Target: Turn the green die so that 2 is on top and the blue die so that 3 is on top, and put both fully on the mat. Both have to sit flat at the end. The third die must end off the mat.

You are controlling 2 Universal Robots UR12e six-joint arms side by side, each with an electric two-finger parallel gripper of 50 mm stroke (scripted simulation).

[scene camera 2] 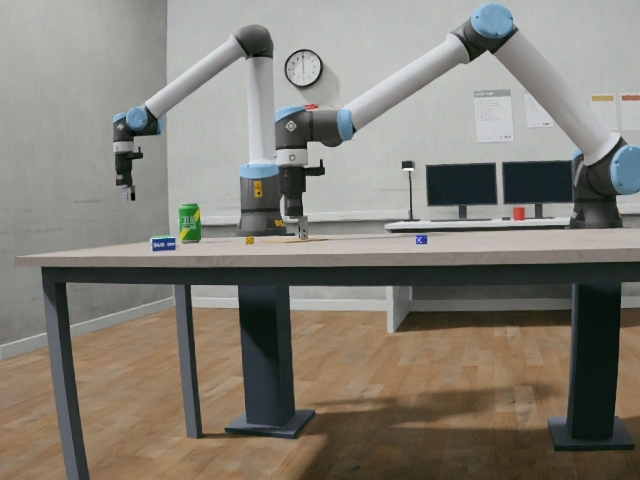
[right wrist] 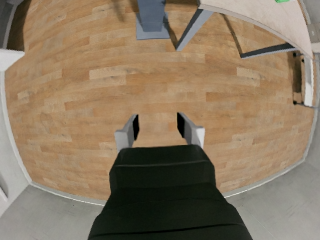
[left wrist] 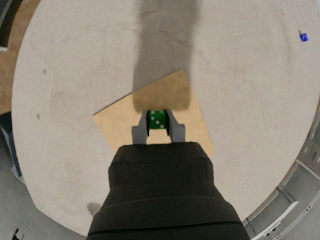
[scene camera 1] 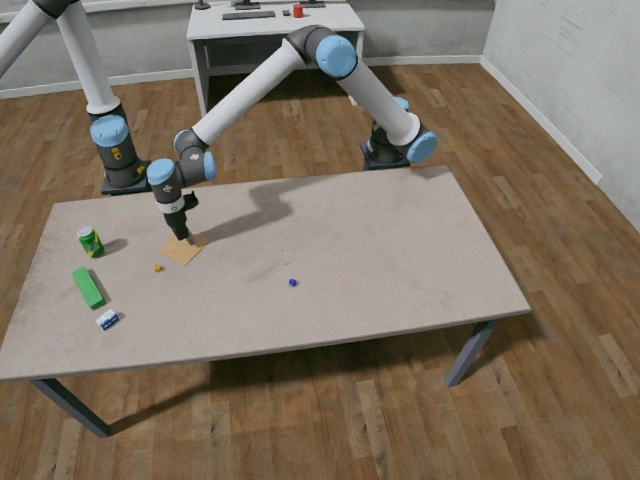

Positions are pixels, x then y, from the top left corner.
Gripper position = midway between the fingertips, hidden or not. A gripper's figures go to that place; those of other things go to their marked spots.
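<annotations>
A tan mat (left wrist: 174,92) is 0.16 m from the lens; the left gripper (left wrist: 157,117) is likewise 0.16 m from the lens.
</annotations>
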